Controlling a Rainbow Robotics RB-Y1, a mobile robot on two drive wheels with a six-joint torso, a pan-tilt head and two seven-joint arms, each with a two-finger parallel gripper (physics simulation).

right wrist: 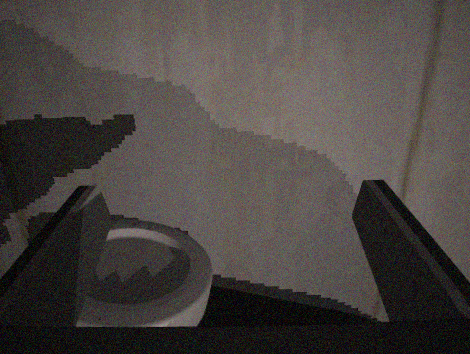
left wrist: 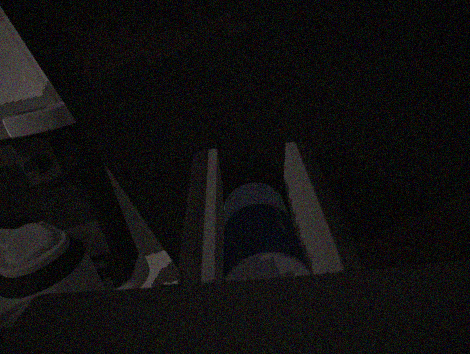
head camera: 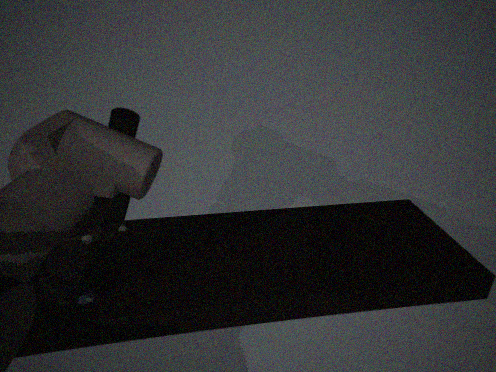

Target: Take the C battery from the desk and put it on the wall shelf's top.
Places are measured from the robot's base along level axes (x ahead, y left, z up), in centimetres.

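Pixels of known places: left gripper, fingertip midpoint: [left wrist: 252, 163] [head camera: 71, 294]; right gripper, fingertip midpoint: [right wrist: 231, 200]; robot's base at its link origin: [left wrist: 99, 190].
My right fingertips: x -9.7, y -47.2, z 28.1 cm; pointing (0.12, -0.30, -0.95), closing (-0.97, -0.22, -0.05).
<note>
Ahead of a thing's pixels: the offset from my right fingertips to its top centre. "spot": to the spot under its first point. Level surfaces: height alone.
The C battery @(dx +53.8, dy +73.6, dz +52.1 cm) [left wrist: 262, 230] has a dark blue band and paler ends. In the left wrist view it lies lengthwise between the two fingers of my left gripper [left wrist: 251, 146], which is shut on it. In the head view the left arm covers the left part of the wall shelf @(dz +47.0 cm) [head camera: 290, 265], a long dark board seen from above. The hand is very dark there, and its height over the board is hard to tell. My right gripper [right wrist: 231, 200] is open, its fingers wide apart with nothing held. The desk cannot be made out.
A pale wall [head camera: 325, 100] stands behind the shelf, with soft shadows on it. A pale round part [right wrist: 200, 270] shows by the right gripper's picture-left finger. Another pale rounded part @(spot: dx +18.0, dy +57.3, dz +17.3 cm) [left wrist: 30, 245] shows at the lower left of the left wrist view. All views are dim.
</note>
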